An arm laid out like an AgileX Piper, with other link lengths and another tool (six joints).
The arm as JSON. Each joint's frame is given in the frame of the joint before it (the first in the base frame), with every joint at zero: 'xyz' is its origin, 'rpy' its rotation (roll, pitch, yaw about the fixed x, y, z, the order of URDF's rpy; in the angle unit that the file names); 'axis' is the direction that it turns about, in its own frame. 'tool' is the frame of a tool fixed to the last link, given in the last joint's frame.
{
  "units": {
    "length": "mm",
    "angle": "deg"
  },
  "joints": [
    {
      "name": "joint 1",
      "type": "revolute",
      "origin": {
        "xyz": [
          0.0,
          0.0,
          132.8
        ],
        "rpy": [
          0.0,
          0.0,
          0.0
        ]
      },
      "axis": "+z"
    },
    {
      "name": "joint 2",
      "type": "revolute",
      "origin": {
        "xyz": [
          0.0,
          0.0,
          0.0
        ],
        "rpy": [
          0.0,
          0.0,
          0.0
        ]
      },
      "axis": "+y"
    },
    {
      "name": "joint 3",
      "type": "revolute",
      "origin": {
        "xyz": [
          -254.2,
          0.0,
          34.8
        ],
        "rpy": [
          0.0,
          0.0,
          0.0
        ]
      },
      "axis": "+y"
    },
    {
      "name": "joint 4",
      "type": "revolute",
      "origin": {
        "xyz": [
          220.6,
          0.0,
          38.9
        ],
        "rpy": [
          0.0,
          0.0,
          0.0
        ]
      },
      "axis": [
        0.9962,
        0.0,
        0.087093
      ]
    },
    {
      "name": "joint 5",
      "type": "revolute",
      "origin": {
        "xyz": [
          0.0,
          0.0,
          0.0
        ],
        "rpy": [
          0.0,
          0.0,
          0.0
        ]
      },
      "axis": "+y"
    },
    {
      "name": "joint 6",
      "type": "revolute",
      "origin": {
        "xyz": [
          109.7,
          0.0,
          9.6
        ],
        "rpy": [
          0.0,
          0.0,
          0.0
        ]
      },
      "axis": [
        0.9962,
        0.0,
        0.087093
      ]
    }
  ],
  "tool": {
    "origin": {
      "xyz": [
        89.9,
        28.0,
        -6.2
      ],
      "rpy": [
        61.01,
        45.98,
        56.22
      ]
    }
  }
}
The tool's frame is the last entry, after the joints.
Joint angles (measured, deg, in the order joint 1, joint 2, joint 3, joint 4, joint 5, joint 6), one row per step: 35.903 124.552 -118.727 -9.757 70.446 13.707; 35.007 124.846 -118.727 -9.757 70.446 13.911; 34.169 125.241 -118.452 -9.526 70.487 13.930; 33.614 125.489 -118.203 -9.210 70.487 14.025; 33.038 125.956 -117.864 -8.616 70.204 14.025; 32.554 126.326 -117.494 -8.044 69.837 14.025; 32.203 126.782 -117.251 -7.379 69.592 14.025; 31.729 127.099 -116.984 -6.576 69.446 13.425; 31.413 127.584 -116.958 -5.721 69.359 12.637; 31.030 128.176 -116.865 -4.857 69.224 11.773; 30.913 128.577 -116.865 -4.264 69.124 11.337; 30.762 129.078 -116.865 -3.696 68.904 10.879; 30.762 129.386 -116.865 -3.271 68.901 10.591; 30.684 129.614 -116.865 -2.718 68.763 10.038; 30.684 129.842 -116.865 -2.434 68.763 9.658; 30.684 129.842 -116.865 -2.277 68.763 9.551; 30.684 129.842 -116.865 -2.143 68.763 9.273
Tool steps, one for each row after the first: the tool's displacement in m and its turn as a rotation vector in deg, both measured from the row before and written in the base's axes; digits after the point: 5 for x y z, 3 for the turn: 0.00420 -0.00568 -0.00230 -0.099 0.251 -1.087; 0.00253 -0.00537 -0.00451 -0.207 0.717 -0.869; 0.00123 -0.00316 -0.00315 0.017 0.592 -0.656; 0.00126 -0.00217 -0.00505 0.208 0.767 -0.560; 0.00101 -0.00155 -0.00434 0.279 0.628 -0.465; 0.00025 -0.00044 -0.00449 0.318 0.742 -0.367; -0.00002 -0.00133 -0.00362 0.274 0.769 0.050; -0.00037 0.00008 -0.00382 0.286 0.767 0.369; -0.00023 -0.00043 -0.00490 0.224 0.867 0.372; -0.00052 0.00085 -0.00298 0.242 0.534 0.245; -0.00004 0.00073 -0.00367 0.231 0.500 0.239; -0.00095 0.00103 -0.00232 0.139 0.457 0.225; -0.00049 0.00104 -0.00157 0.301 0.315 0.393; -0.00072 0.00059 -0.00173 0.042 0.308 0.330; -0.00030 0.00041 0.00005 0.111 0.070 0.082; -0.00032 0.00027 0.00002 0.054 0.044 0.252
